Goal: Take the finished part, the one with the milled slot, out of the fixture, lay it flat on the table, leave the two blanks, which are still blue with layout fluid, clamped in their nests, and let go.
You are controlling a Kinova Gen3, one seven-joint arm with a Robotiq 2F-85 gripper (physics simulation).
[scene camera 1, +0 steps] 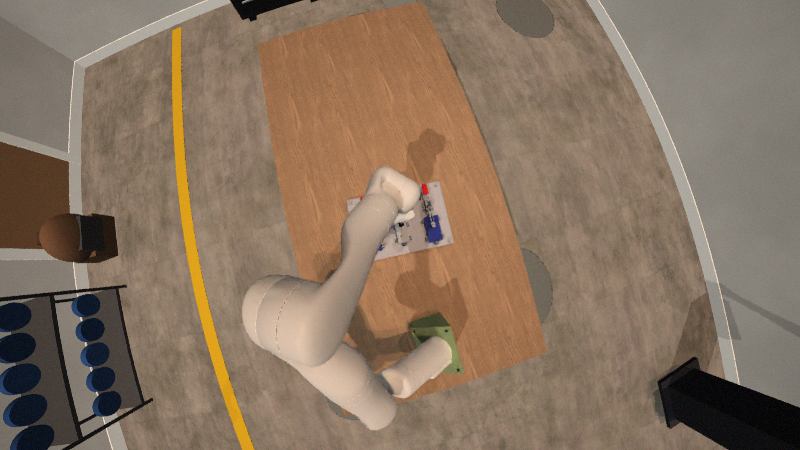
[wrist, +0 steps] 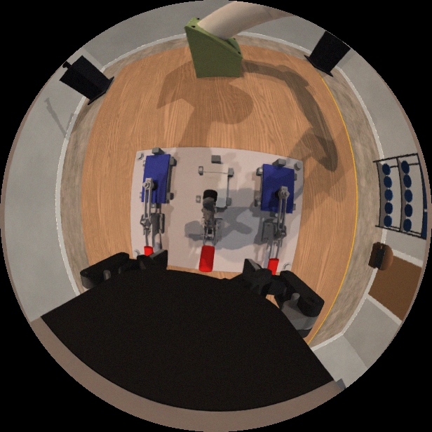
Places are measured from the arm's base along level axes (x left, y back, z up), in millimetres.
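Pixels of known places: arm's base, link origin: [scene camera 1: 439, 349].
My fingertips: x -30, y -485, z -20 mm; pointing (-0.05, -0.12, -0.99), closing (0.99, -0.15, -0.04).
Note:
For each thing: its top centre in the pictures, then the offset to it from my fingertips. "spot": a spot on its surface instead. Level surfaces: height alone.
- finished part, top centre: [scene camera 1: 402, 232] dx +11, dy +93, dz -80 mm
- fixture plate, surface spot: [scene camera 1: 443, 204] spot: dx -165, dy +45, dz -106 mm
- wooden table, surface height: dz -121 mm
The finished part [scene camera 1: 402, 238] [wrist: 215, 183] is a pale block in the middle nest of the fixture plate [scene camera 1: 443, 204] [wrist: 185, 160]; its slot is hard to make out. The middle clamp [wrist: 209, 217] appears raised, its black tip above the part's lower portion in the wrist view. One blue blank [scene camera 1: 433, 228] [wrist: 156, 172] sits under its clamp at the wrist view's left. The other blue blank [scene camera 1: 380, 246] [wrist: 278, 187] sits clamped at the right. My gripper [wrist: 204, 263] is open and empty, its fingers spread on either side of the middle clamp's red handle [wrist: 207, 256]. The arm hides the fingers in the scene view.
The side clamps' red handles [wrist: 148, 251] [wrist: 273, 265] show near my fingertips in the wrist view. The wooden table [scene camera 1: 358, 100] [wrist: 112, 165] extends around the fixture plate. The green arm mount [scene camera 1: 455, 358] [wrist: 215, 57] stands at one end of the table.

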